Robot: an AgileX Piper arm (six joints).
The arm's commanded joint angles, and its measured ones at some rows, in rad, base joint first. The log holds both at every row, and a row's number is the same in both.
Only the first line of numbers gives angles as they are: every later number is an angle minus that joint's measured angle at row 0.
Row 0, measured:
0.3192, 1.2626, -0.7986, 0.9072, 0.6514, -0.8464
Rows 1 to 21, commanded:
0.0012, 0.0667, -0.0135, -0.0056, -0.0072, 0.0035
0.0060, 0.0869, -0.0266, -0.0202, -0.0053, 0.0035
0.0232, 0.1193, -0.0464, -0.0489, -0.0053, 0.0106
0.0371, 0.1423, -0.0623, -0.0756, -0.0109, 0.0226
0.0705, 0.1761, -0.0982, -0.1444, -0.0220, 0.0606
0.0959, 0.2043, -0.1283, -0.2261, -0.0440, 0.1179
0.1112, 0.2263, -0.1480, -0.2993, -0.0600, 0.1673
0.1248, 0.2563, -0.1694, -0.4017, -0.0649, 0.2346
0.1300, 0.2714, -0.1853, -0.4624, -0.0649, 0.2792
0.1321, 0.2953, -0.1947, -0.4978, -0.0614, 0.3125
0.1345, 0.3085, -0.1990, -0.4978, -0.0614, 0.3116
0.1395, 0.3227, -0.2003, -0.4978, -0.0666, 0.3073
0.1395, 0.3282, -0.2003, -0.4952, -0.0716, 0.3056
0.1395, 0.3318, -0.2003, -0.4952, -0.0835, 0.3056
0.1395, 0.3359, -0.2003, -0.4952, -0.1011, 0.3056
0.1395, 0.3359, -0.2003, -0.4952, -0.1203, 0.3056
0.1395, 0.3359, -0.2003, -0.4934, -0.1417, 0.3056
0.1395, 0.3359, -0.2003, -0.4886, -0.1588, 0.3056
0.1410, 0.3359, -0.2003, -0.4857, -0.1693, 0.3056
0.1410, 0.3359, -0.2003, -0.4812, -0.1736, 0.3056
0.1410, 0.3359, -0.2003, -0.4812, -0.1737, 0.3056
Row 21, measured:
0.1394, 0.3377, -0.1906, -0.4934, -0.1308, 0.3025
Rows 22 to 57, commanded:
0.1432, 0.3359, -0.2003, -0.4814, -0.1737, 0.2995
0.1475, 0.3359, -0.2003, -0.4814, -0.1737, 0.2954
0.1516, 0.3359, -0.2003, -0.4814, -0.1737, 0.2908
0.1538, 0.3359, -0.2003, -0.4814, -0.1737, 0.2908
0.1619, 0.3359, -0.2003, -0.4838, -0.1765, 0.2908
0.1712, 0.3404, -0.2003, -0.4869, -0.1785, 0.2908
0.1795, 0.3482, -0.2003, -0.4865, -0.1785, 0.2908
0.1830, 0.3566, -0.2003, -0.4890, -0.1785, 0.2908
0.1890, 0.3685, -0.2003, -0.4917, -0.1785, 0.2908
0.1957, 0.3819, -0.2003, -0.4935, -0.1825, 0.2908
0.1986, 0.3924, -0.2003, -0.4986, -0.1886, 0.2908
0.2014, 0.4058, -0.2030, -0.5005, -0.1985, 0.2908
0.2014, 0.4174, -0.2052, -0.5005, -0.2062, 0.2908
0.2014, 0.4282, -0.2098, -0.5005, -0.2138, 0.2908
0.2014, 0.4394, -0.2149, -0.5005, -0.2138, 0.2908
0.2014, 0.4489, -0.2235, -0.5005, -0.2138, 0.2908
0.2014, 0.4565, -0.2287, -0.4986, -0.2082, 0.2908
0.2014, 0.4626, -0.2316, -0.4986, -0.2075, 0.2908
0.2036, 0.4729, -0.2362, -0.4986, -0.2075, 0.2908
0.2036, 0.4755, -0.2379, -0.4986, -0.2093, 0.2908
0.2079, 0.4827, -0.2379, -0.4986, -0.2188, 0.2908
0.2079, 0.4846, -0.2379, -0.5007, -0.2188, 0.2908
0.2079, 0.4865, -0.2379, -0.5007, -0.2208, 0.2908
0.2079, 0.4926, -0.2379, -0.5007, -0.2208, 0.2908
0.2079, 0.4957, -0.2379, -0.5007, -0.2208, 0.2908
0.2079, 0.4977, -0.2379, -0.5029, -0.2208, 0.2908
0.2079, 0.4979, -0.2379, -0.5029, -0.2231, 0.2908
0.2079, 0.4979, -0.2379, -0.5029, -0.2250, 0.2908
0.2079, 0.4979, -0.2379, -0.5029, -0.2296, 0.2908
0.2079, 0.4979, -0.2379, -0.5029, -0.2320, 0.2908
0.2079, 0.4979, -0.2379, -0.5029, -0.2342, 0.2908
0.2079, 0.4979, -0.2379, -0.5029, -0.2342, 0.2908
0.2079, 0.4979, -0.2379, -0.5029, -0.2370, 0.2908
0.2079, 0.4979, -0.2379, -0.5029, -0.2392, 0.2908
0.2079, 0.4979, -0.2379, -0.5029, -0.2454, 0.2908
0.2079, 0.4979, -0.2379, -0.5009, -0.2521, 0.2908
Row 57, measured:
0.2041, 0.4995, -0.2290, -0.5001, -0.2243, 0.2969
